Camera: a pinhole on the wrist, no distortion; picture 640 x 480 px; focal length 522.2 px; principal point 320.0 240.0 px. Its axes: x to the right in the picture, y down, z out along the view. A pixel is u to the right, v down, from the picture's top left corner.
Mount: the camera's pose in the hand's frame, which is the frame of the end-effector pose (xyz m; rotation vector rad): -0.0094 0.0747 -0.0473 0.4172 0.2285 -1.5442
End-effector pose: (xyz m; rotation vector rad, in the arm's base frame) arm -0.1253 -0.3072 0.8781 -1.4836 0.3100 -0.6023
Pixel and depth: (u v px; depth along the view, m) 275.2 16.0 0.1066
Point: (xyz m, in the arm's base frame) -0.1465 -0.2309 0.8300
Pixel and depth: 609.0 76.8 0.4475
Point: -0.2113 0.0110 1.1882
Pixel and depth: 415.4 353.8 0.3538
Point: 0.0142 -0.1048 1.0298
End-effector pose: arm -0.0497 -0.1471 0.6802 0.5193 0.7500 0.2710
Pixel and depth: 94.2 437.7 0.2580
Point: 0.1572 -0.1495 0.8367
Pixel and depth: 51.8 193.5 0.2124
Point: 0.0388 -0.1596 0.8760
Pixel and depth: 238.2 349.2 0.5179
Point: 0.3100 -0.3472 0.9151
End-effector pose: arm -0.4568 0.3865 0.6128 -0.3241 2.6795 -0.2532
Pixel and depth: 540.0 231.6 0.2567
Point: -0.3354 0.2581 0.5303
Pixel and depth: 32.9 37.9 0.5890
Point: 0.0486 0.5302 0.1758
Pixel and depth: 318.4 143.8 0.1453
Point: -0.3779 0.4071 0.5564
